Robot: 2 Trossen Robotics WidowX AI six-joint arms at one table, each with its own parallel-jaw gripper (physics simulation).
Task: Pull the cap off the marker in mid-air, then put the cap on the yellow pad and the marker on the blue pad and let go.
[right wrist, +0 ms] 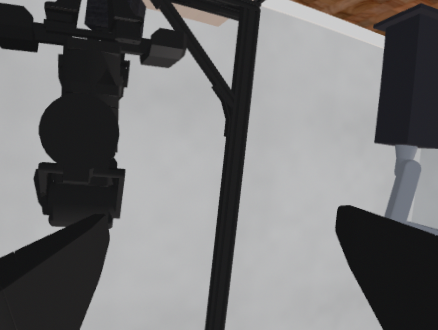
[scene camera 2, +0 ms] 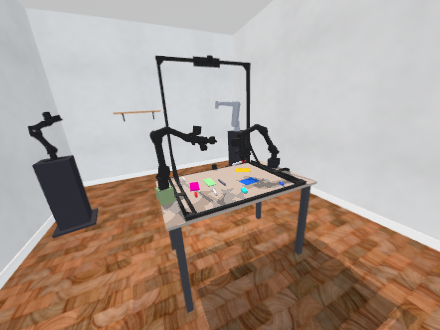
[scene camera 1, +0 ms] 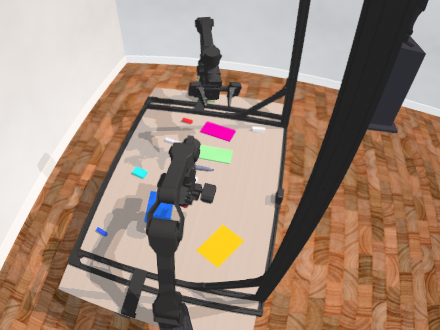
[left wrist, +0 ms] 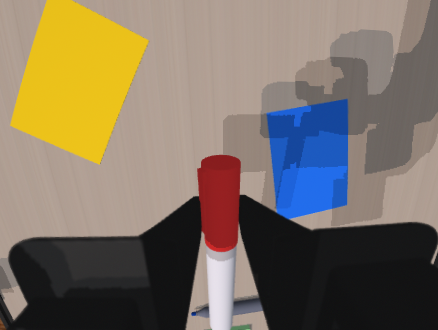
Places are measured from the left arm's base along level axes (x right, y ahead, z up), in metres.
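Pixels of known places: left gripper, fingertip midpoint: [scene camera 2: 243,161] [left wrist: 219,203]; right gripper, fingertip midpoint: [right wrist: 223,223] [scene camera 1: 217,107]; left arm's base, link origin: [scene camera 2: 273,158] [scene camera 1: 172,318]; right arm's base, link origin: [scene camera 2: 163,187] [scene camera 1: 205,82].
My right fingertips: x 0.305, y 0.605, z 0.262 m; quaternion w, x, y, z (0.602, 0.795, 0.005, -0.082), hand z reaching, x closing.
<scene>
For each thing: its top centre in the pictures, then the offset to it from my right fingertips.
- white marker, top centre: [left wrist: 224,284] [scene camera 2: 239,161] dx -0.144, dy -0.171, dz -0.197 m
- yellow pad, top centre: [left wrist: 75,83] [scene camera 1: 220,245] [scene camera 2: 242,169] dx -0.080, dy -0.344, dz -0.349 m
- blue pad, top centre: [left wrist: 311,163] [scene camera 1: 159,207] [scene camera 2: 249,181] dx -0.272, dy -0.126, dz -0.349 m
- magenta pad, top centre: [scene camera 1: 218,130] dx +0.059, dy +0.218, dz -0.342 m
- green pad, top centre: [scene camera 1: 214,153] dx +0.009, dy +0.083, dz -0.342 m
- grey pen, top centre: [left wrist: 238,313] [scene camera 1: 197,166] dx -0.080, dy +0.027, dz -0.331 m
- white pen, top centre: [scene camera 1: 177,141] dx -0.140, dy +0.191, dz -0.333 m
- cyan, top centre: [scene camera 1: 139,171] dx -0.334, dy +0.064, dz -0.335 m
The white marker [left wrist: 221,290] [scene camera 2: 237,163] has its red cap [left wrist: 220,215] on. My left gripper [left wrist: 219,203] is shut on the cap and holds the marker above the table, between the two pads in the left wrist view. The yellow pad [scene camera 1: 220,246] [scene camera 2: 243,170] [left wrist: 75,80] lies flat, left in that view. The blue pad [scene camera 1: 151,205] [scene camera 2: 249,181] [left wrist: 320,187] lies flat to the right, partly hidden by the left arm in scene camera 1. My right gripper [scene camera 1: 218,102] [right wrist: 223,223] is open and empty, raised at the far end of the table.
A magenta pad [scene camera 1: 218,131], a green pad [scene camera 1: 216,154], a grey pen [scene camera 1: 205,168] [left wrist: 247,305] and a white pen [scene camera 1: 171,141] lie farther along the table. Red [scene camera 1: 187,120], cyan [scene camera 1: 139,172] and blue [scene camera 1: 102,231] blocks lie toward one side. A black frame borders the table.
</scene>
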